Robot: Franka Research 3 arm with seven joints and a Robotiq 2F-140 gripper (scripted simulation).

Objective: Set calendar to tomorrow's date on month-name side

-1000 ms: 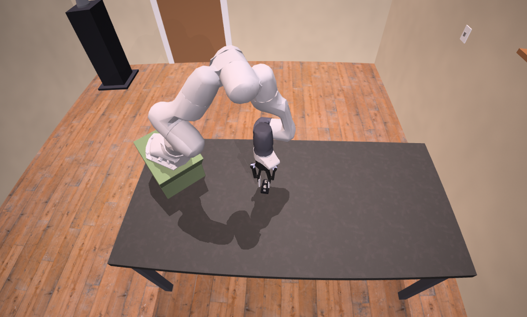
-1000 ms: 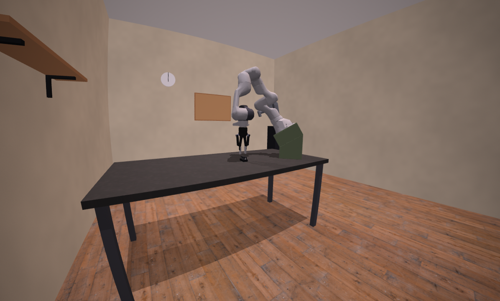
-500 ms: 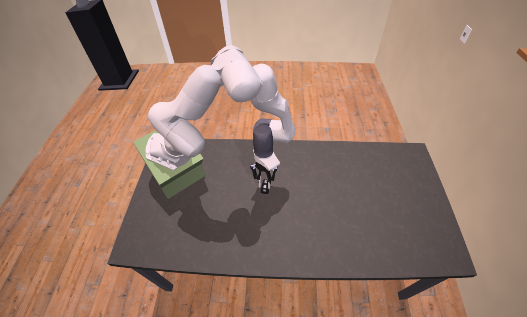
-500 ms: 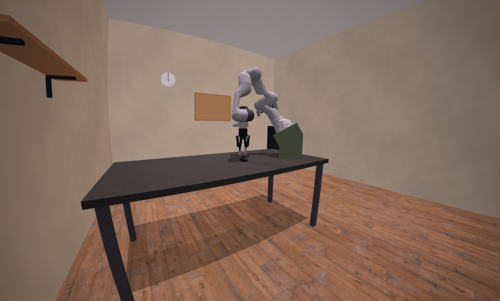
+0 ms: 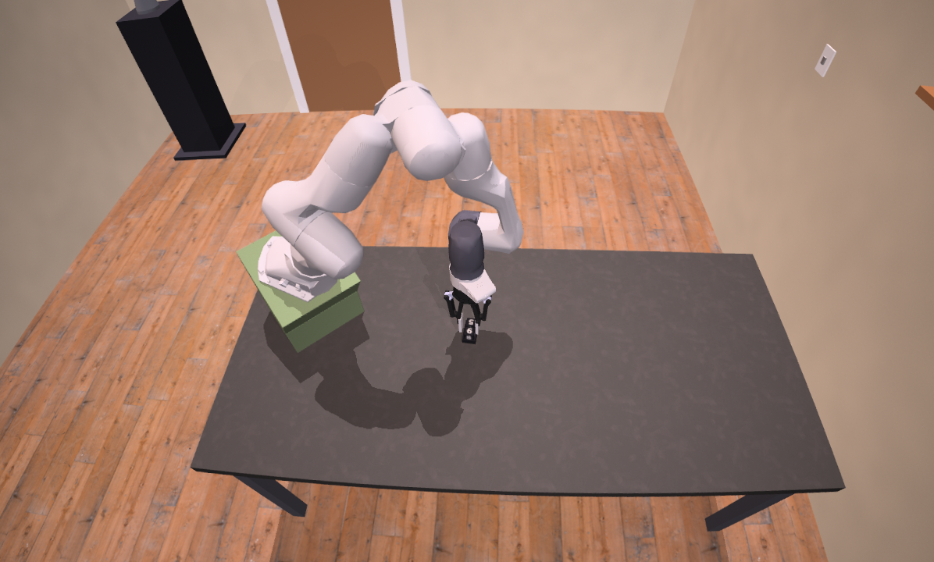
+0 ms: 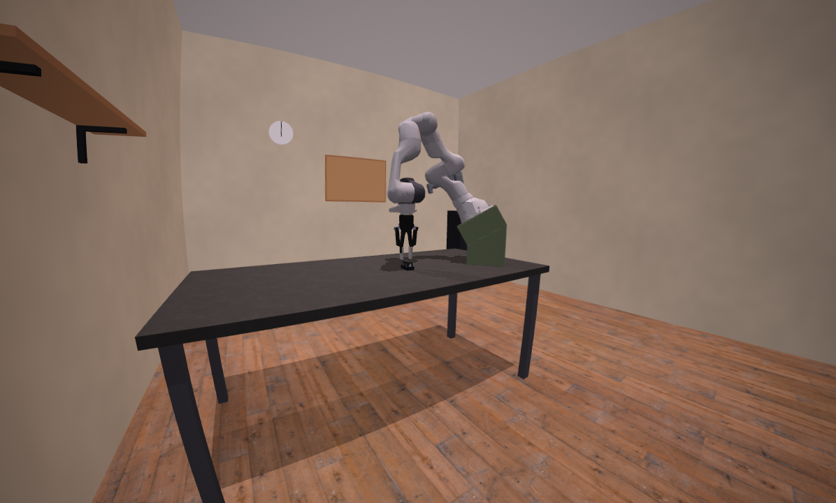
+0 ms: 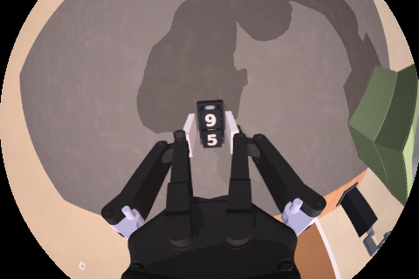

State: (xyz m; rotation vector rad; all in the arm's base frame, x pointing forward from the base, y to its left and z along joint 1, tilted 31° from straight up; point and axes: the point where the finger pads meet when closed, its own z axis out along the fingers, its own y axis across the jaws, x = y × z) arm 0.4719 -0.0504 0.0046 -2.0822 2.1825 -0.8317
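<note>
Right now my hand is 60 mm above the dark date cube. The rest, counted from my hand: black tray (70 mm below, 20 mm to the left).
</note>
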